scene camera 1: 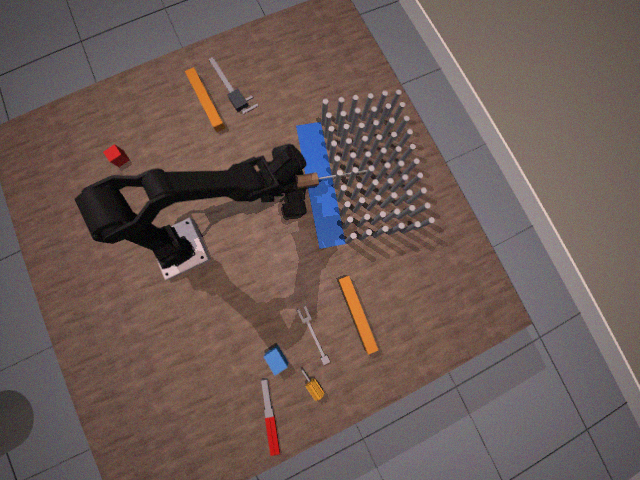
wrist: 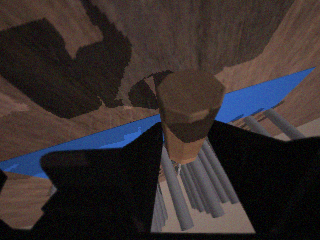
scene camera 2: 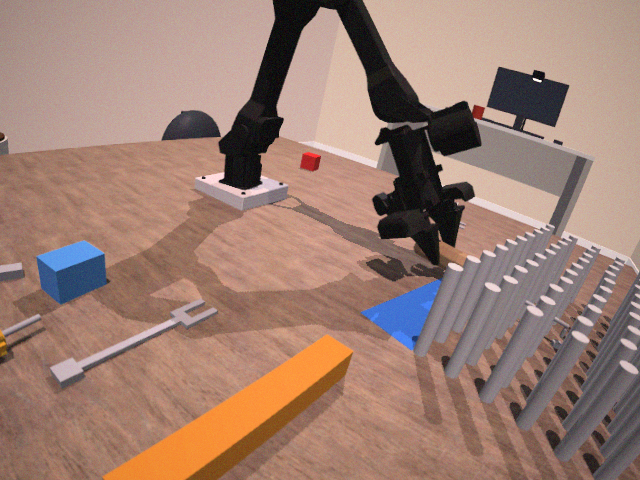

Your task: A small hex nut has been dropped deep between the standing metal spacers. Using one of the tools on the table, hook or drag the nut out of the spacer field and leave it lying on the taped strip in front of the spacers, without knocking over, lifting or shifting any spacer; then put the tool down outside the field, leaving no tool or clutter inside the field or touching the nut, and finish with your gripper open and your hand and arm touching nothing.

Scene:
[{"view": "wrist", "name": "my gripper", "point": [183,125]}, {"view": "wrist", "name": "hook tool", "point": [189,100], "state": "held by my gripper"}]

